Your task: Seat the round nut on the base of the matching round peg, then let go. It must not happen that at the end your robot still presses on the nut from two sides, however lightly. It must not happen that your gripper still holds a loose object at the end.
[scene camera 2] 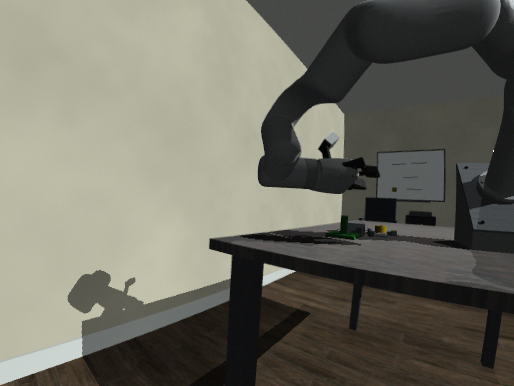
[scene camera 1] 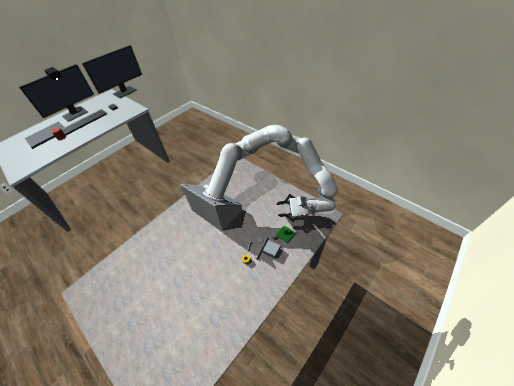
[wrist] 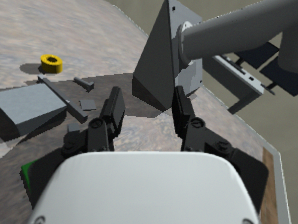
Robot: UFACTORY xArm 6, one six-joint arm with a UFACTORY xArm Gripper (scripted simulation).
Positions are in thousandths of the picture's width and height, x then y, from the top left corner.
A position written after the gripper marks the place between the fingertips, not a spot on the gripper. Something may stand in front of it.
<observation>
In view: the gripper (scene camera 2: 723,462).
The gripper is seen too in the wrist view (wrist: 495,431).
</observation>
